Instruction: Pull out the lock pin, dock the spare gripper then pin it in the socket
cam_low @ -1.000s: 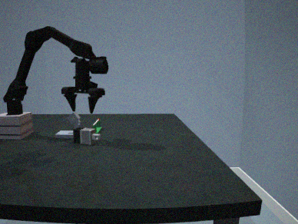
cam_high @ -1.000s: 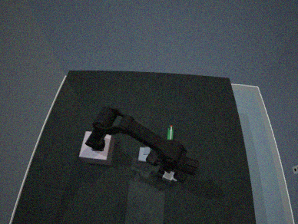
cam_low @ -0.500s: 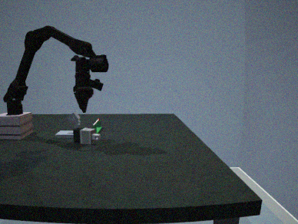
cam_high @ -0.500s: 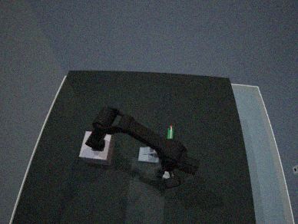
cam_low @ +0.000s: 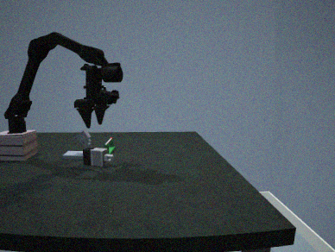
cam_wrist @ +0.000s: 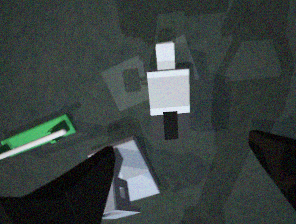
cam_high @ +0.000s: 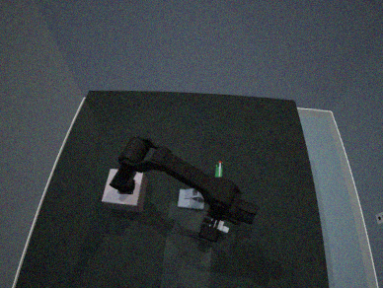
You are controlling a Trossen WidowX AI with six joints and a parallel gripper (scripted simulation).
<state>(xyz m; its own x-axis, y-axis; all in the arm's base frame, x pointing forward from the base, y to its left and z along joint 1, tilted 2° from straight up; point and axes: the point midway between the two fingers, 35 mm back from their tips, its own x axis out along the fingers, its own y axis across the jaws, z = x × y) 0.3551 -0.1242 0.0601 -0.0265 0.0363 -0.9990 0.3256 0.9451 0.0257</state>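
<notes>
The spare gripper is 11 cm below my gripper tip, 1 cm to the right of it and 1 cm ahead of it. The rest, counted from my gripper tip: grey mount socket 11 cm to the left, 9 cm below, 7 cm behind; then green rest 22 cm to the left, 12 cm below, 3 cm ahead.
</notes>
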